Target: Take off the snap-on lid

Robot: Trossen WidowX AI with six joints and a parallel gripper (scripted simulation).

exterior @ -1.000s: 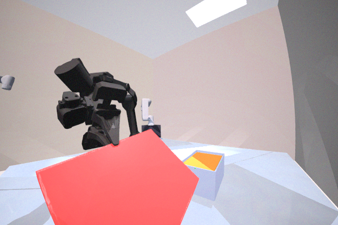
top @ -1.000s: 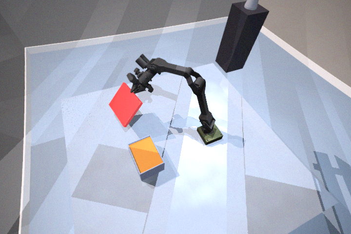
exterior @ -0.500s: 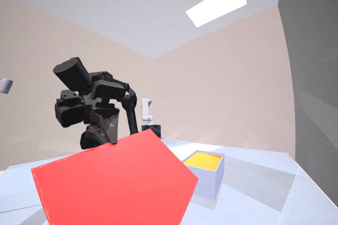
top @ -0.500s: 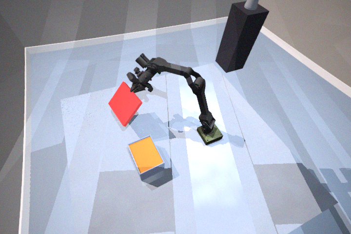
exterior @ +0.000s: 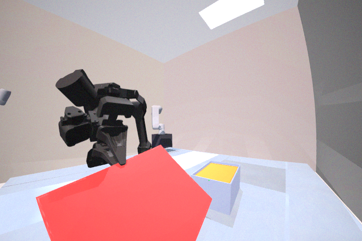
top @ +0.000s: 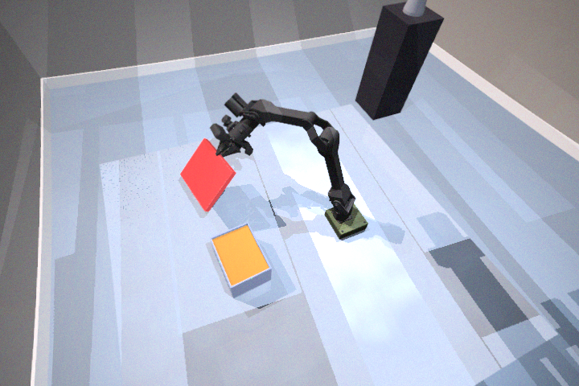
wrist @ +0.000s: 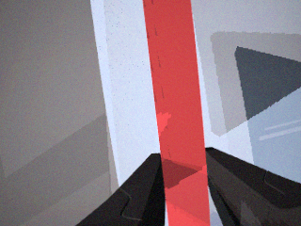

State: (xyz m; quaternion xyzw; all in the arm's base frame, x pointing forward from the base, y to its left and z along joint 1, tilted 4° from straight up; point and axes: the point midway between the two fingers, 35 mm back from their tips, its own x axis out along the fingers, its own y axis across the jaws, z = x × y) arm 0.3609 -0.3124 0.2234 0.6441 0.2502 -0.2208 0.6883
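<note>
My gripper tip is now 6 cm short of the red lid, 5 cm above it and 2 cm to the right of it. Also, from my gripper tip: box: 35 cm to the left, 16 cm below, 4 cm ahead.
</note>
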